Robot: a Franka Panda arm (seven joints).
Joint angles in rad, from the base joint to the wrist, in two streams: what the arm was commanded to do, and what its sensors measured. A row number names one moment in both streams.
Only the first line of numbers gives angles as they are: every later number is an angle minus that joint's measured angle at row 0.
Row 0, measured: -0.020 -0.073 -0.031 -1.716 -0.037 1.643 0.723
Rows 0 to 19, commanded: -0.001 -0.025 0.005 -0.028 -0.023 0.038 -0.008; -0.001 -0.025 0.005 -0.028 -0.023 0.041 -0.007; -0.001 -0.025 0.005 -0.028 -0.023 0.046 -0.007; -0.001 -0.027 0.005 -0.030 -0.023 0.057 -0.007; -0.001 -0.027 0.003 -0.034 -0.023 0.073 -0.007; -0.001 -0.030 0.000 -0.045 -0.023 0.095 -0.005; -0.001 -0.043 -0.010 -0.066 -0.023 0.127 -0.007; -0.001 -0.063 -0.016 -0.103 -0.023 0.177 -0.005; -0.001 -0.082 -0.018 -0.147 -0.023 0.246 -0.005; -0.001 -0.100 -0.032 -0.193 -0.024 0.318 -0.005; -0.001 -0.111 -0.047 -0.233 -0.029 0.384 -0.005; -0.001 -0.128 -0.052 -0.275 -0.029 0.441 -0.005; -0.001 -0.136 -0.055 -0.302 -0.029 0.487 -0.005; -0.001 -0.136 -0.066 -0.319 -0.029 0.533 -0.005; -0.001 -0.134 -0.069 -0.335 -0.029 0.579 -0.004; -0.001 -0.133 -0.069 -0.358 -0.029 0.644 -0.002; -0.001 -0.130 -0.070 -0.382 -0.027 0.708 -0.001; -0.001 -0.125 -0.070 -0.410 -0.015 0.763 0.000; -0.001 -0.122 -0.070 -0.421 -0.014 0.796 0.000; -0.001 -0.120 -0.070 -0.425 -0.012 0.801 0.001
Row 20, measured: -0.001 -0.103 -0.071 -0.368 -0.004 0.718 0.000
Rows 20 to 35, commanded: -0.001 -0.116 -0.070 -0.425 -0.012 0.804 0.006; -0.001 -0.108 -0.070 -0.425 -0.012 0.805 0.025; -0.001 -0.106 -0.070 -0.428 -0.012 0.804 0.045; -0.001 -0.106 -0.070 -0.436 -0.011 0.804 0.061; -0.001 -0.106 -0.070 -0.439 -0.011 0.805 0.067; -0.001 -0.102 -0.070 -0.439 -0.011 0.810 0.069; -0.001 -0.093 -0.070 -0.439 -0.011 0.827 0.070; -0.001 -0.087 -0.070 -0.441 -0.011 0.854 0.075; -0.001 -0.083 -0.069 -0.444 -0.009 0.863 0.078; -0.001 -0.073 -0.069 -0.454 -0.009 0.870 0.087; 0.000 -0.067 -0.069 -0.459 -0.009 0.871 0.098; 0.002 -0.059 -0.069 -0.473 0.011 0.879 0.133; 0.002 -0.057 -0.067 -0.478 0.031 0.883 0.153; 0.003 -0.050 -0.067 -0.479 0.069 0.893 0.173; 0.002 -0.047 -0.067 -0.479 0.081 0.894 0.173; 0.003 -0.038 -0.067 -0.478 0.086 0.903 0.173
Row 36, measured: 0.001 -0.054 -0.070 -0.466 0.039 0.864 0.137
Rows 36 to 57, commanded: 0.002 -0.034 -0.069 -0.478 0.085 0.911 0.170; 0.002 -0.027 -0.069 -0.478 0.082 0.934 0.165; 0.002 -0.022 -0.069 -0.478 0.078 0.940 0.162; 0.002 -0.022 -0.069 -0.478 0.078 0.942 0.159; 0.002 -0.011 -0.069 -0.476 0.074 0.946 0.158; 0.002 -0.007 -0.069 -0.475 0.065 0.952 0.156; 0.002 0.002 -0.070 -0.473 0.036 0.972 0.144; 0.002 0.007 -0.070 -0.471 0.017 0.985 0.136; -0.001 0.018 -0.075 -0.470 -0.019 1.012 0.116; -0.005 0.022 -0.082 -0.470 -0.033 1.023 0.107; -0.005 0.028 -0.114 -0.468 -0.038 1.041 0.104; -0.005 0.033 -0.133 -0.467 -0.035 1.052 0.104; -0.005 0.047 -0.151 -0.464 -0.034 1.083 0.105; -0.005 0.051 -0.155 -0.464 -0.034 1.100 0.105; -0.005 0.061 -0.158 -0.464 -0.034 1.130 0.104; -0.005 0.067 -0.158 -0.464 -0.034 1.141 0.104; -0.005 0.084 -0.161 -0.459 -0.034 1.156 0.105; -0.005 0.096 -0.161 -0.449 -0.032 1.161 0.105; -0.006 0.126 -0.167 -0.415 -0.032 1.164 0.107; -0.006 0.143 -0.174 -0.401 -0.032 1.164 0.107; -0.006 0.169 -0.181 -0.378 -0.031 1.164 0.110; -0.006 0.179 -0.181 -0.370 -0.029 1.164 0.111
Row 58, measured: -0.004 0.094 -0.169 -0.453 -0.016 1.149 0.103
